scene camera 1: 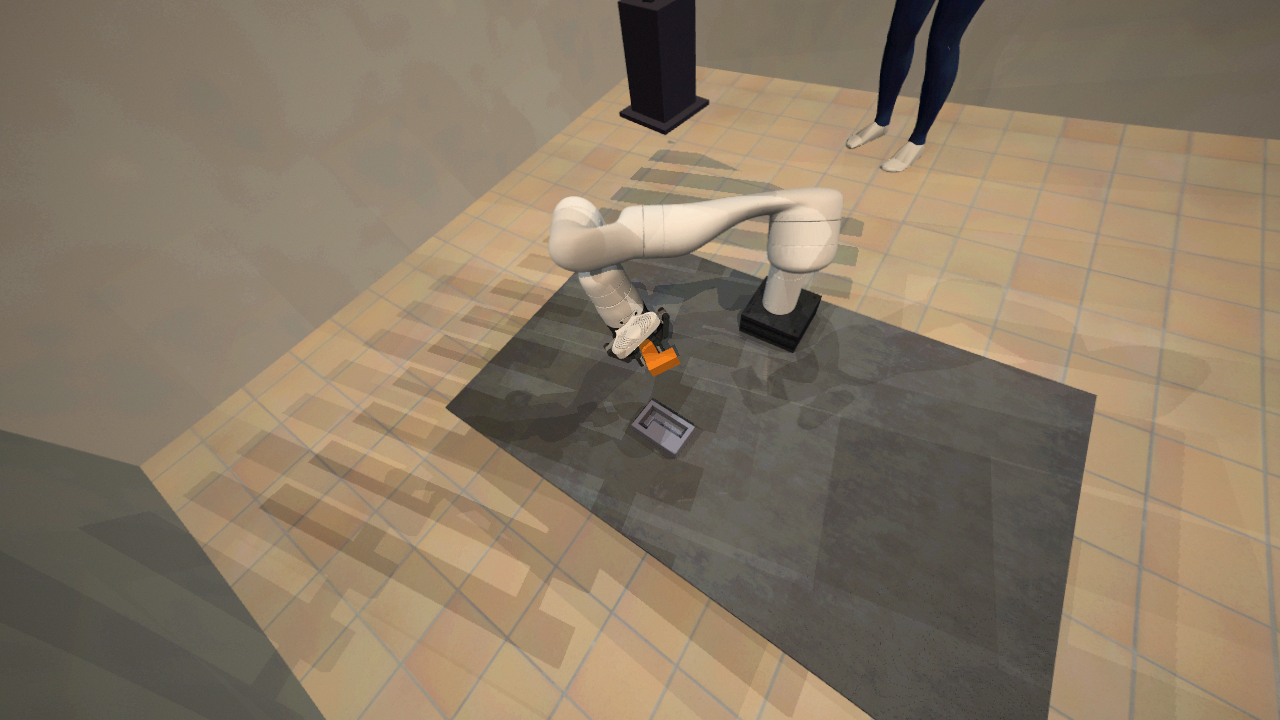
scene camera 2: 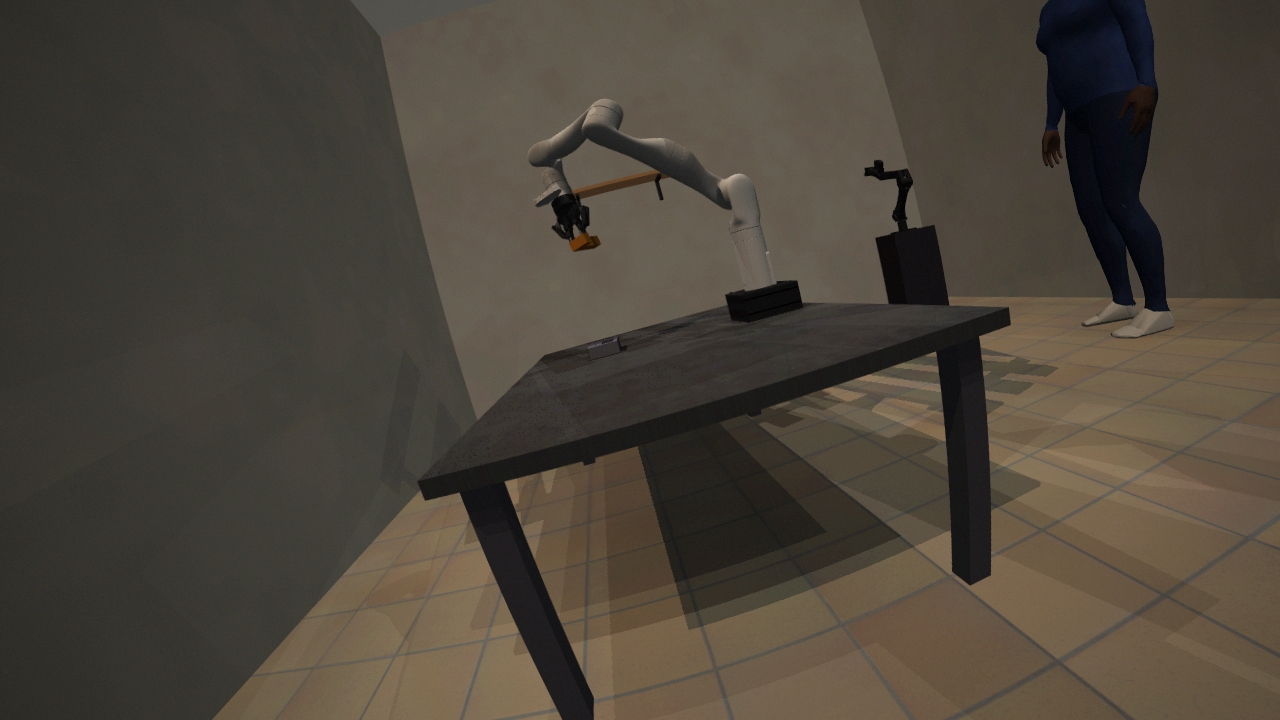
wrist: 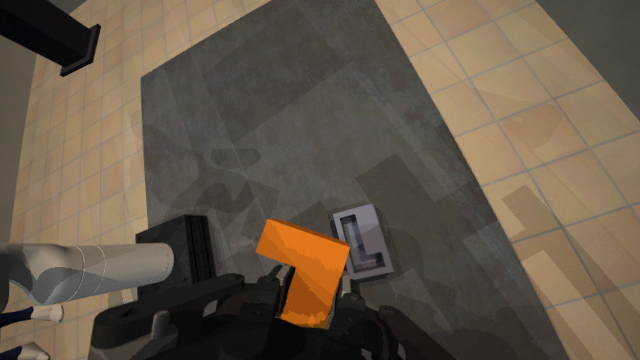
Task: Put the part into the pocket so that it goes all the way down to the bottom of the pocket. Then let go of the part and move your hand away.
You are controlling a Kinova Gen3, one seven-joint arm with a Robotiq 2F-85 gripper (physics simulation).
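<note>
The orange L-shaped part is held by one leg between the fingers of my gripper, which is shut on it. In the scene camera 2 view the part hangs high above the table. The grey block with the L-shaped pocket lies on the table. In the wrist view it shows to the right of the part, and the part's corner covers a little of its left edge. The pocket's recess is open to view there, with its long leg and short foot visible.
The dark table carries the arm's black base. Off the table stand a dark pedestal and a person in blue. An orange beam shows behind the arm.
</note>
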